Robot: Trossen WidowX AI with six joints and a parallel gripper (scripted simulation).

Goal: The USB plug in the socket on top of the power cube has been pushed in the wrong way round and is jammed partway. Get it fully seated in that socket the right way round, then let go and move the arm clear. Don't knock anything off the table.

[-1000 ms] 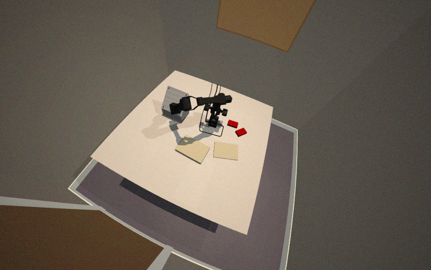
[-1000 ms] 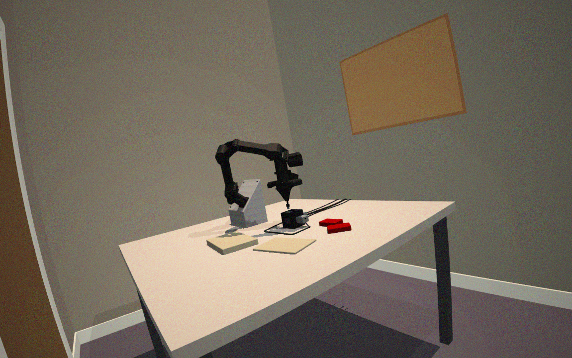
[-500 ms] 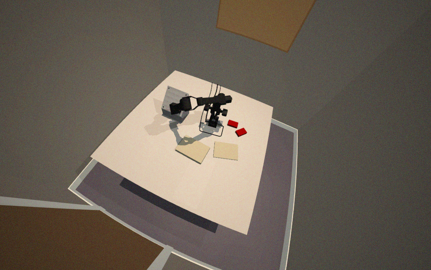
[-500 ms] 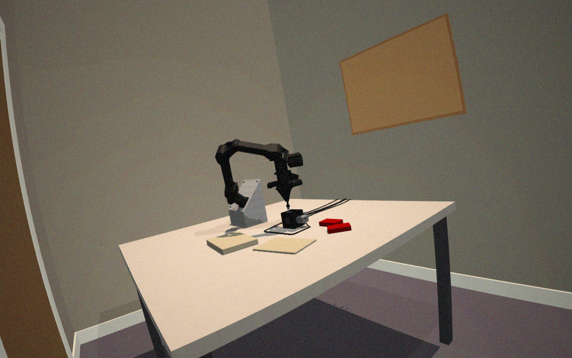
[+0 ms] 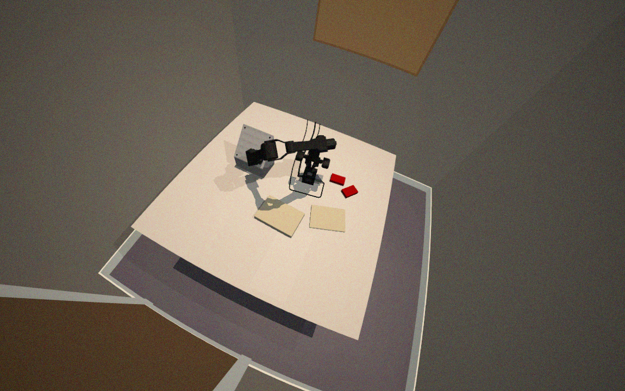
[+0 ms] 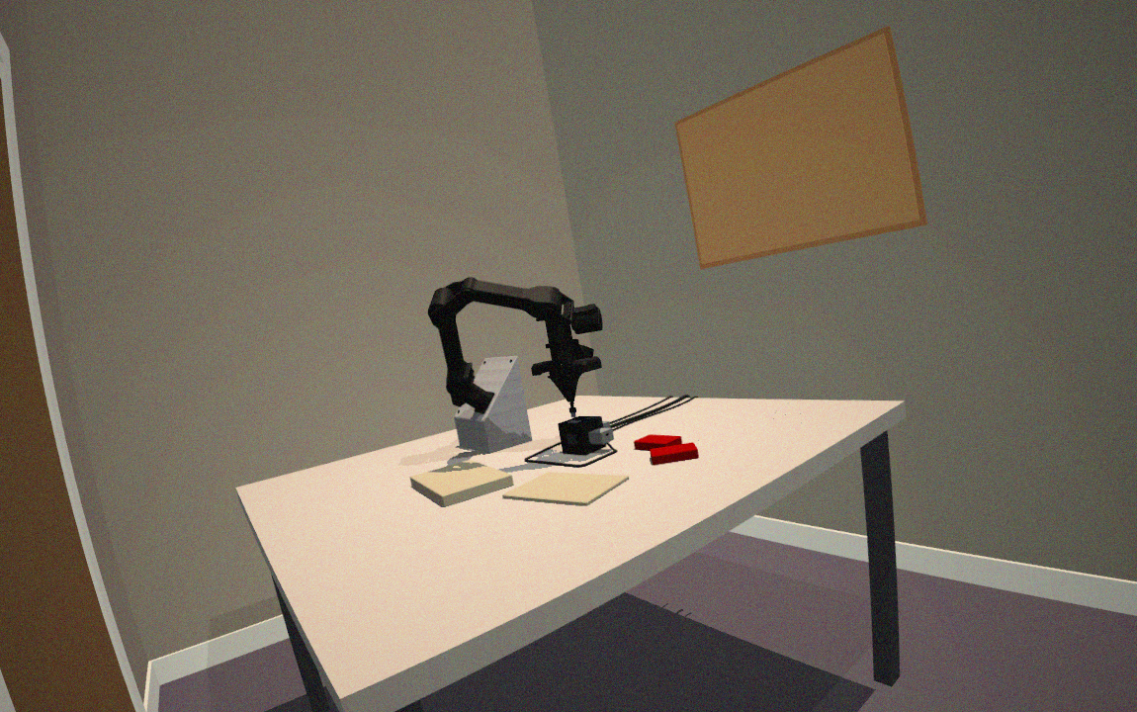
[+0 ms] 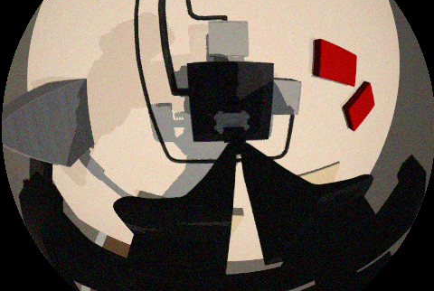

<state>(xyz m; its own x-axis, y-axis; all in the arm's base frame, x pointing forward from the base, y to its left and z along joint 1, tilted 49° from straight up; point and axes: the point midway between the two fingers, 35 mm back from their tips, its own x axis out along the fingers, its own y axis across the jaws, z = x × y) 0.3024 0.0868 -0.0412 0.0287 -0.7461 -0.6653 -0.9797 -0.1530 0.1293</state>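
Now: gripper tip 20 mm above the USB plug. From my gripper tip the other things lie so: grey socket 60 mm below.
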